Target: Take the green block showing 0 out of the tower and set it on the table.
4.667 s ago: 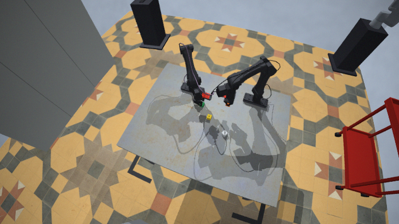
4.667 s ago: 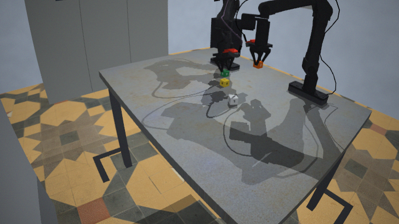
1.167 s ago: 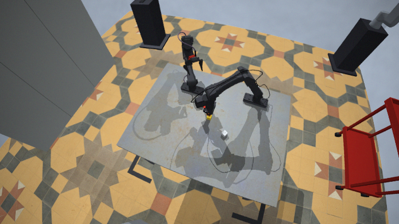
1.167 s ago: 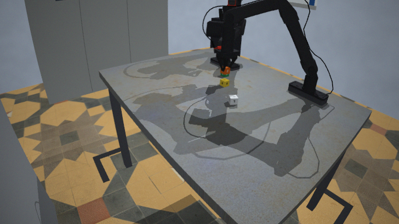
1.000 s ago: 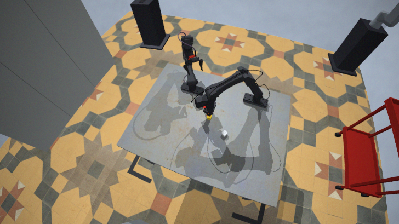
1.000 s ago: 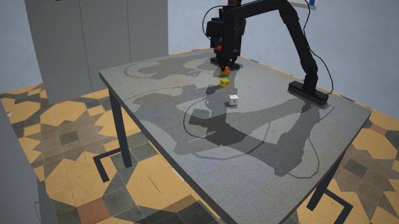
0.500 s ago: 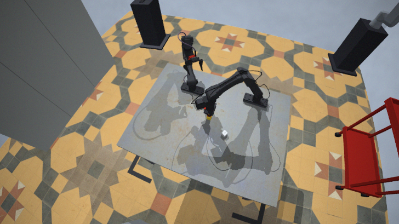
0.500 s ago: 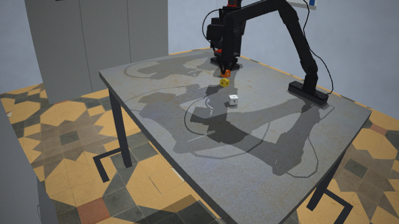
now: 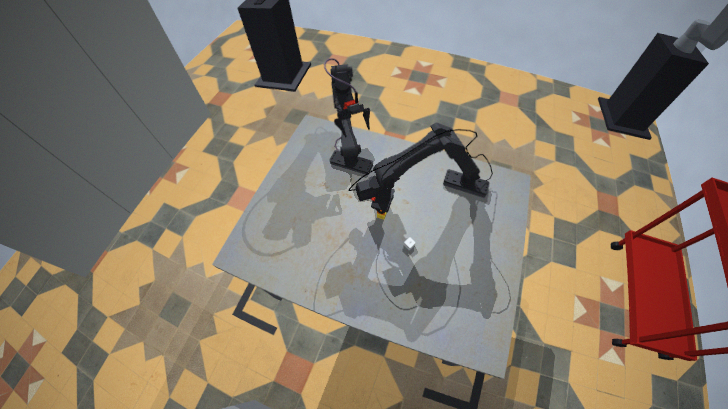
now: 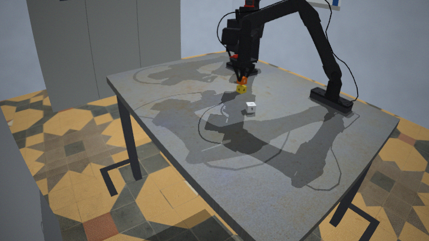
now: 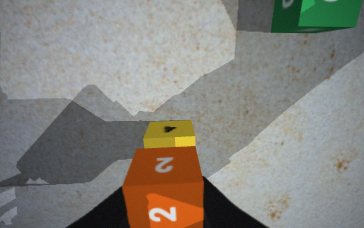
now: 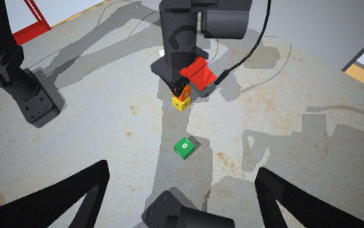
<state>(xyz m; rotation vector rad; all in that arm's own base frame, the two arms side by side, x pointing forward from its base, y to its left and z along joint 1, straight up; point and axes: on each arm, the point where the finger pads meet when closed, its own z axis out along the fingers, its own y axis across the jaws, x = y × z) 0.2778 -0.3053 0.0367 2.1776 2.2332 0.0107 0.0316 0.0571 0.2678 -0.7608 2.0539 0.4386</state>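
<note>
Right now the yellow block is 5 cm below my left hand. Also, from my left hand: green block showing 0: 10 cm behind, 8 cm to the right, 5 cm below; then orange block showing 2: 1 cm below.
</note>
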